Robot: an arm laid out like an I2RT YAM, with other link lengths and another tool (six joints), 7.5 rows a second.
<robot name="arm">
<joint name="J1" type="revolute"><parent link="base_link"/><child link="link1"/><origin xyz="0.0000 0.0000 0.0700" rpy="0.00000 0.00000 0.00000"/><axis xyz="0 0 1"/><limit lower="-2.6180" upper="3.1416"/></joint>
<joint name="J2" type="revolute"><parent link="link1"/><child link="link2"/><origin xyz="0.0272 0.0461 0.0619" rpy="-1.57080 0.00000 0.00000"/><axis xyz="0 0 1"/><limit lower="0.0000" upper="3.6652"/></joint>
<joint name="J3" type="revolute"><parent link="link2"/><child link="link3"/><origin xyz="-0.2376 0.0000 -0.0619" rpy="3.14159 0.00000 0.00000"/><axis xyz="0 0 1"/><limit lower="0.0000" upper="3.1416"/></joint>
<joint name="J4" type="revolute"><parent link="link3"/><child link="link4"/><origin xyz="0.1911 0.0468 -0.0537" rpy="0.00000 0.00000 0.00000"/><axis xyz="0 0 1"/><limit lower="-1.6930" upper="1.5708"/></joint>
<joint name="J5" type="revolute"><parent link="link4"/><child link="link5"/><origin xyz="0.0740 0.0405 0.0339" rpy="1.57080 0.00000 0.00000"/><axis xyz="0 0 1"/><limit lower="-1.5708" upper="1.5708"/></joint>
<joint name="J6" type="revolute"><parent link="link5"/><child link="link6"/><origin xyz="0.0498 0.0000 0.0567" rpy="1.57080 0.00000 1.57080"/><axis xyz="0 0 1"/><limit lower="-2.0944" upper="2.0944"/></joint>
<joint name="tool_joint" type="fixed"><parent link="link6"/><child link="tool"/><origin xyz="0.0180 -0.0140 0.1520" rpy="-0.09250 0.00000 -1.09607"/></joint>
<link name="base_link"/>
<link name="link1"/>
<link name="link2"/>
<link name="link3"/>
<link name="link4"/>
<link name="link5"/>
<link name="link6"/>
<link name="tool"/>
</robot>
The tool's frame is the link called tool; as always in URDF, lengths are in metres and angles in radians.
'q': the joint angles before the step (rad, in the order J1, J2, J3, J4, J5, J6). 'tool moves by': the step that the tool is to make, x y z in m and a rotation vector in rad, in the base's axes. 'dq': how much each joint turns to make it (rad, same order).
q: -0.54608, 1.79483, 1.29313, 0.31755, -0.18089, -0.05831
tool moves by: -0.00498, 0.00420, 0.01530, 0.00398, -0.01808, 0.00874
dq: -0.00306, -0.03976, 0.00917, -0.03357, -0.01386, 0.01073
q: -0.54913, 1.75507, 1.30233, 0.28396, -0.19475, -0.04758
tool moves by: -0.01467, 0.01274, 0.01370, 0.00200, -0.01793, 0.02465
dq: -0.00615, -0.08741, -0.05340, -0.01851, -0.03219, 0.00616
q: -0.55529, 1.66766, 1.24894, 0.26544, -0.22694, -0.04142
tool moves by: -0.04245, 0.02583, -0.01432, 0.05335, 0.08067, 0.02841
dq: -0.02295, -0.18982, -0.13028, -0.15850, -0.05061, -0.00896
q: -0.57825, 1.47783, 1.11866, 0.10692, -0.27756, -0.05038
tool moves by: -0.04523, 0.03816, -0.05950, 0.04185, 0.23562, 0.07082
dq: -0.00311, -0.14005, -0.10151, -0.29363, -0.03374, -0.11969
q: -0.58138, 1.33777, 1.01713, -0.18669, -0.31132, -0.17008
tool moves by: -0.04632, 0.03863, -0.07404, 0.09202, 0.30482, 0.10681
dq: -0.00308, -0.00027, -0.01697, -0.33602, -0.02765, -0.14709
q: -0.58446, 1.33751, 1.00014, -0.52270, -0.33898, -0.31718
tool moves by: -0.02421, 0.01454, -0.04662, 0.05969, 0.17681, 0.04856
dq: -0.00151, 0.07812, -0.01834, -0.10768, 0.01067, -0.07237
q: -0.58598, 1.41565, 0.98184, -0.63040, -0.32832, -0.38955
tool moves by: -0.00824, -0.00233, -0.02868, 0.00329, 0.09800, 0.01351
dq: 0.00305, 0.08600, -0.00776, -0.00003, 0.04135, -0.03372
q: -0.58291, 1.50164, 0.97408, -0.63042, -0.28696, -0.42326
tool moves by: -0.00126, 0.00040, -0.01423, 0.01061, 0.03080, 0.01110
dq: 0.00000, 0.04610, -0.01221, 0.02283, 0.00320, -0.01393
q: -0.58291, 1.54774, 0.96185, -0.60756, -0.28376, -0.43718
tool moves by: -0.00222, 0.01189, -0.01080, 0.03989, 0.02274, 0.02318
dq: 0.01375, 0.02601, -0.01691, 0.00167, -0.02303, -0.00155
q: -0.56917, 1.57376, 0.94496, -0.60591, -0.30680, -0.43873
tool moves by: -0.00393, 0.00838, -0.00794, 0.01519, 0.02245, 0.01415
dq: 0.01693, 0.00925, -0.02146, 0.00455, 0.00000, 0.00307
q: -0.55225, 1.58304, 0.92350, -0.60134, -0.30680, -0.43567
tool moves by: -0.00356, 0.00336, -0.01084, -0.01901, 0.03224, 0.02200
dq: 0.02453, 0.01995, -0.02302, 0.02291, 0.03216, -0.00762
